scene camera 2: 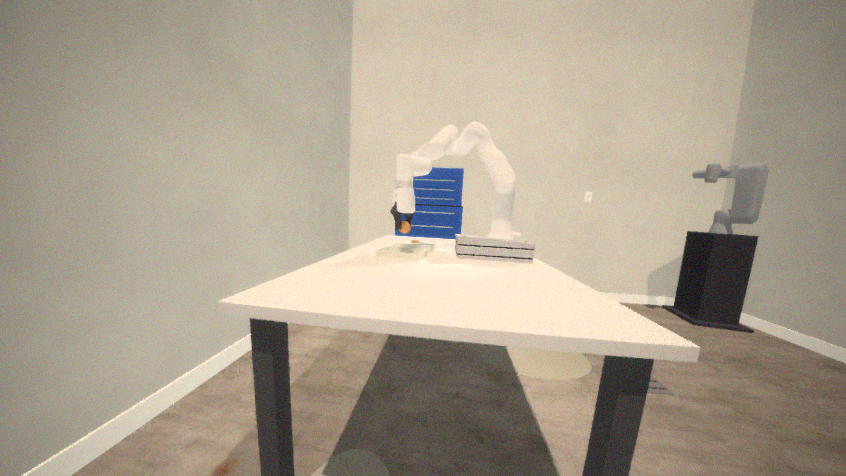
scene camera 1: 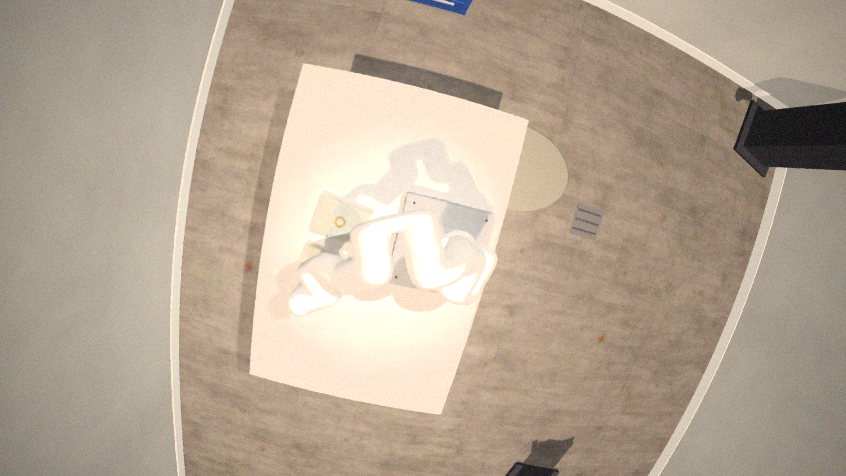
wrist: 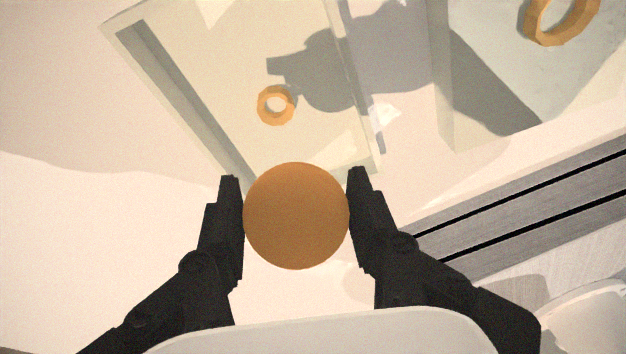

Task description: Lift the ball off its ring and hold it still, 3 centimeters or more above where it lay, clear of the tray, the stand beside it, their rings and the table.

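Places are measured from the arm's base along level axes (x right, y ahead, z up), in metres.
Pixels of known places: gripper, between the fingertips: (scene camera 2: 402, 229) (wrist: 294, 191); arm's base, origin of its link: (scene camera 2: 499, 238) (wrist: 573, 302).
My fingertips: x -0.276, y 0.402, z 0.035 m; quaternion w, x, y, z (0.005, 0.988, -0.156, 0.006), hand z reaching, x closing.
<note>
Ahead of a thing's pixels: the offset from my fingertips to its top centre. "spot": to the spot under its first point. Level surfaces: height alone.
My gripper (scene camera 2: 404, 220) (wrist: 294, 191) is shut on the orange ball @[dz +0.036, dx -0.002, dy -0.007 m] (scene camera 2: 405, 227) (wrist: 296, 216), one black finger on each side of it. In scene camera 2 the ball hangs in the air well above the pale tray @[dz -0.086, dx -0.009, dy -0.006 m] (scene camera 2: 387, 253) (wrist: 191, 107), with a visible gap under it. The tray's small orange ring @[spot: dz -0.102, dx -0.017, dy +0.000 m] (wrist: 262, 105) lies bare on the tray floor. The pale stand (scene camera 1: 322, 213) (wrist: 442, 100) is beside the tray and bears a larger orange ring @[spot: dz -0.071, dx +0.174, dy +0.020 m] (scene camera 1: 335, 222) (wrist: 537, 30); the ball is apart from both. In scene camera 1 the arm hides the ball and fingers.
A grey slatted block (scene camera 1: 417, 201) (scene camera 2: 495, 249) (wrist: 500, 220) stands on the white table @[dz -0.114 m] (scene camera 1: 354, 367) (scene camera 2: 461, 301) at the arm's base, beside the tray and stand. A blue cabinet (scene camera 2: 440, 189) stands behind the table. A black pedestal (scene camera 2: 715, 278) with another arm stands away to the right.
</note>
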